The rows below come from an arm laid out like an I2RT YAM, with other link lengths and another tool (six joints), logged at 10 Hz.
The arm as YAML. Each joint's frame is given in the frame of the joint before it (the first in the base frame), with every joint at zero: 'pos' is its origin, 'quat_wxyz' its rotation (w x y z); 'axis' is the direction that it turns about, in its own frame. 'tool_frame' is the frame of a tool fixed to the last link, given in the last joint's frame.
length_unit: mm
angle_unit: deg
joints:
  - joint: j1
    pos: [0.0, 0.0, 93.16]
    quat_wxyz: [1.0, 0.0, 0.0, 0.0]
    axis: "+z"
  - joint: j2
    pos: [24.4, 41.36, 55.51]
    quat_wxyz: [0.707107, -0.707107, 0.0, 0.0]
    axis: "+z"
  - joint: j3
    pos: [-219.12, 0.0, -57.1]
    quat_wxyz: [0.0, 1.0, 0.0, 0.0]
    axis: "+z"
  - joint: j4
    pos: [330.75, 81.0, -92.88]
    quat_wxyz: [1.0, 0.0, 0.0, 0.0]
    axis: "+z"
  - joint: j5
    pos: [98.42, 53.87, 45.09]
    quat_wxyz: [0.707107, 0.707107, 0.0, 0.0]
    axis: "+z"
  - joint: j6
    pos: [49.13, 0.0, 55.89]
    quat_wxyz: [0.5, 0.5, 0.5, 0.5]
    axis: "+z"
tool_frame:
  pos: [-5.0, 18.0, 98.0]
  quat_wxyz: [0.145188, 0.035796, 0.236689, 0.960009]
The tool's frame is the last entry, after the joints.
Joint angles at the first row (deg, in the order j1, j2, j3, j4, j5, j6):
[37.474 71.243 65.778 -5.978 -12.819 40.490]
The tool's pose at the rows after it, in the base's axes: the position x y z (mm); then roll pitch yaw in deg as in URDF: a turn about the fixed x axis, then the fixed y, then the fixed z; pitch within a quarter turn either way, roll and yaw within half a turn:
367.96 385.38 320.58 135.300 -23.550 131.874
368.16 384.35 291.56 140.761 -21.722 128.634
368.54 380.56 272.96 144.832 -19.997 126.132
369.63 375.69 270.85 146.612 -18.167 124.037
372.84 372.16 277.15 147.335 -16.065 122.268
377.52 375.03 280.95 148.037 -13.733 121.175
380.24 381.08 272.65 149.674 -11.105 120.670
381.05 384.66 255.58 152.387 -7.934 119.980
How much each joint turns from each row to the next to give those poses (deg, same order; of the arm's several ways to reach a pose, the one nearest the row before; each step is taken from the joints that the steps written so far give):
[0.961 2.405 1.159 -3.671 2.579 -1.705]
[0.524 1.637 0.020 -3.585 2.207 -1.333]
[0.154 1.203 0.526 -3.301 1.749 -1.006]
[0.153 0.393 1.267 -2.754 2.251 -0.786]
[0.196 0.788 2.449 -2.623 2.491 -0.962]
[0.612 2.316 3.387 -2.076 2.404 -1.202]
[0.918 2.884 2.469 -1.551 2.099 -1.465]
[0.919 2.821 1.642 -1.947 2.383 -1.552]

